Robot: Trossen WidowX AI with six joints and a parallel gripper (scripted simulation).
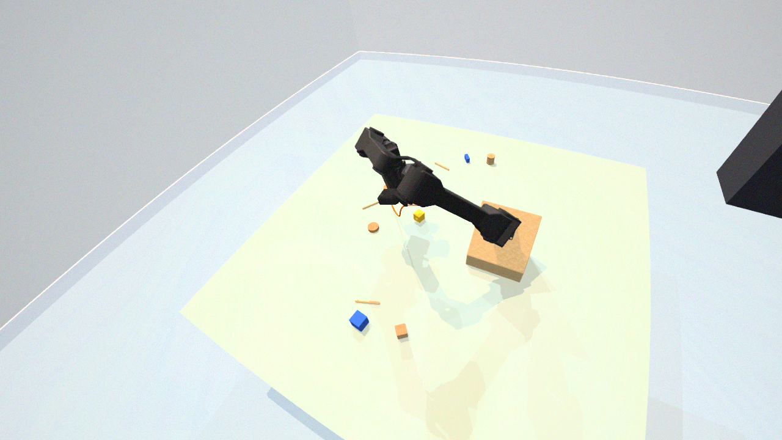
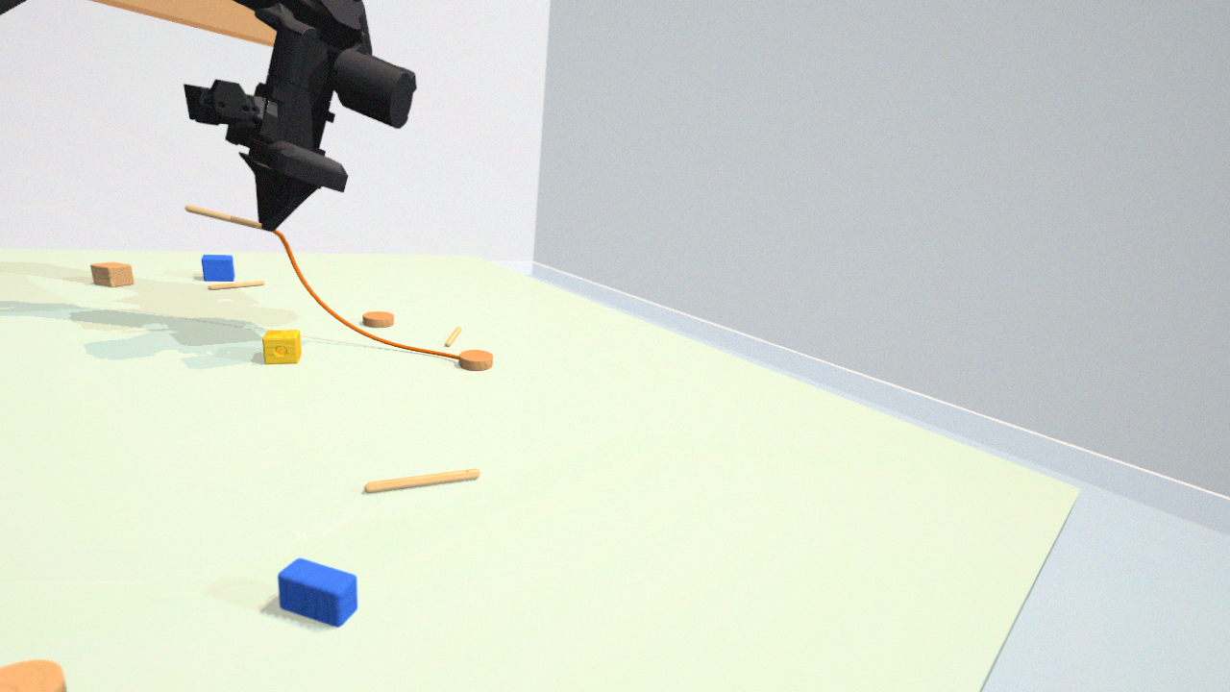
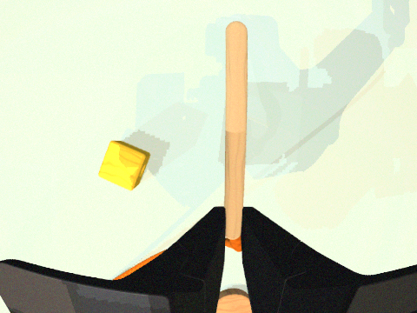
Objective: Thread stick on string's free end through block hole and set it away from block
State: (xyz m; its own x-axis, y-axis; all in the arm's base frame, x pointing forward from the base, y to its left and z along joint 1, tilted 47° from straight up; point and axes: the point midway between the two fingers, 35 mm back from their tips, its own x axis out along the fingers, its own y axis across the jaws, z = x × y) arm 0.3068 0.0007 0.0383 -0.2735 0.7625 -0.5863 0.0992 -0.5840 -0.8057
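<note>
My gripper tip is now 12 cm above the yellow block and 7 cm to the left of it. From my gripper tip the other things lie so: wooden cube 33 cm to the left, 14 cm behind, 12 cm below; then thin wooden stick 1 cm behind, 1 cm above; then blue block 45 cm to the right, 12 cm below, 5 cm behind.
</note>
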